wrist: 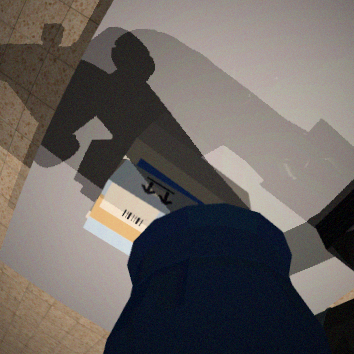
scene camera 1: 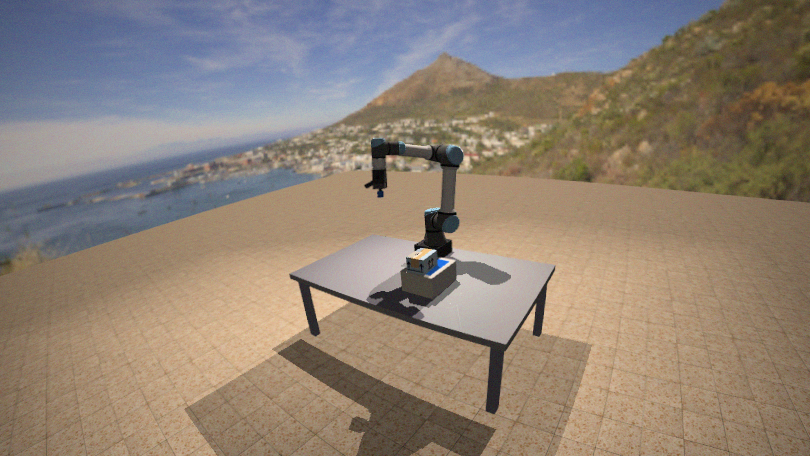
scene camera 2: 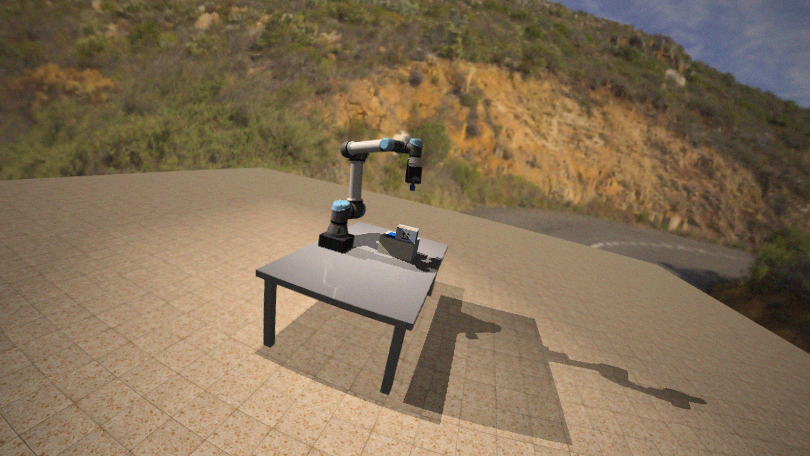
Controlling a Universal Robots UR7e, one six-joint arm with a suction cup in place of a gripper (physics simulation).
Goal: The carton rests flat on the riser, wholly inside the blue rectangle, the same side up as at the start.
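Places are measured from the arm's base along level axes (x ahead, y left, z up), in centimetres.
Pixels of known places: end effector, tool point: (wrist: 208, 274) (scene camera 1: 380, 197) (scene camera 2: 412, 190); arm's base, origin of the base link: (scene camera 1: 435, 242) (scene camera 2: 337, 234).
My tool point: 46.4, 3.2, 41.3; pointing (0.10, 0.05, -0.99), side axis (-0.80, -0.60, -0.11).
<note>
Ahead of a thing's pixels: the offset from my tool point to its top centre, as dx, dy, dz. Level surfaces: height alone.
The carton {-4.8, +22.5, -29.4} (scene camera 1: 421, 261) (scene camera 2: 406, 233) (wrist: 127, 216), white-grey with an orange band, a barcode label on top and black arrows on its sides, rests flat at one end of the grey-beige riser {-9.2, +23.1, -38.0} (scene camera 1: 418, 286) (scene camera 2: 397, 247) (wrist: 180, 166). The blue rectangle {-9.2, +23.1, -38.0} (scene camera 1: 442, 266) (scene camera 2: 391, 234) (wrist: 167, 180) shows beside it on the riser's top; whether the carton lies wholly inside its outer border cannot be told. My suction gripper (scene camera 1: 380, 193) (scene camera 2: 412, 187) (wrist: 210, 240) is off and empty, high above the table and apart from the carton. In the wrist view the cup hides part of the carton and riser.
The riser stands on the grey table {dz -50.0} (scene camera 1: 340, 266) (scene camera 2: 340, 283) (wrist: 60, 220). The arm's black base (scene camera 1: 433, 246) (scene camera 2: 335, 241) stands behind the riser in scene camera 1's view. Arm shadows fall across table and riser.
</note>
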